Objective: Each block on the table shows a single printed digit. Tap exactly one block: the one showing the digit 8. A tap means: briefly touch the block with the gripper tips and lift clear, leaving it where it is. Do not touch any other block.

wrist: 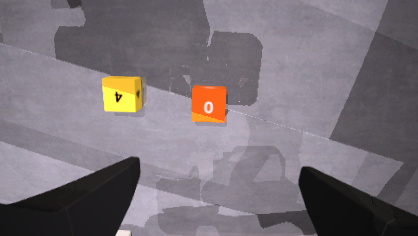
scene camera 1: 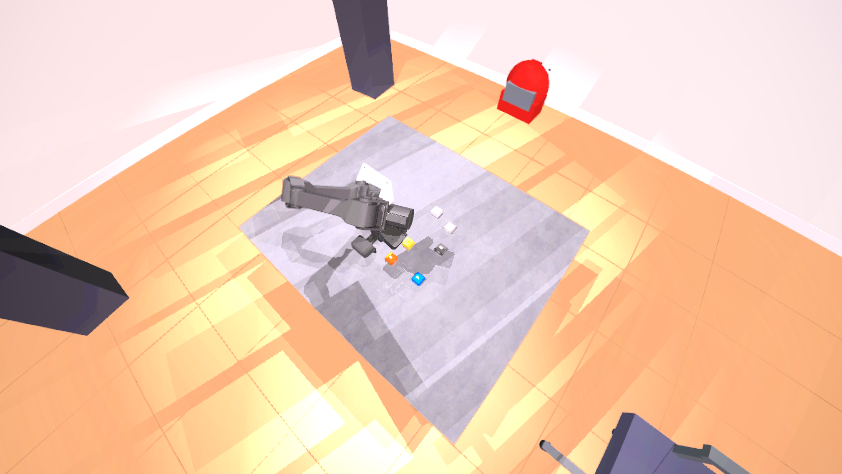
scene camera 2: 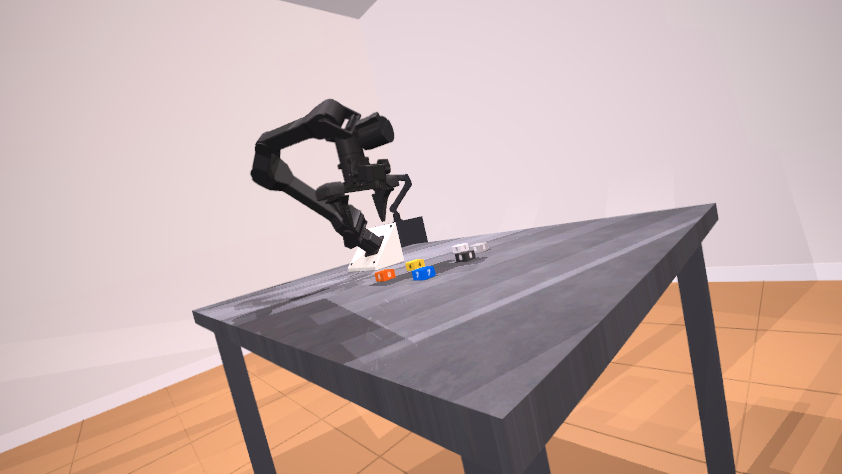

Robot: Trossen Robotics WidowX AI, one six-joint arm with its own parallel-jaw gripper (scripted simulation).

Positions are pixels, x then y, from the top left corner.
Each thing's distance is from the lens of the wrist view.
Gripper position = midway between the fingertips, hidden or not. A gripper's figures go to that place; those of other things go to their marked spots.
my gripper point(wrist: 220, 170): 11 cm
yellow block point(wrist: 120, 93): 23 cm
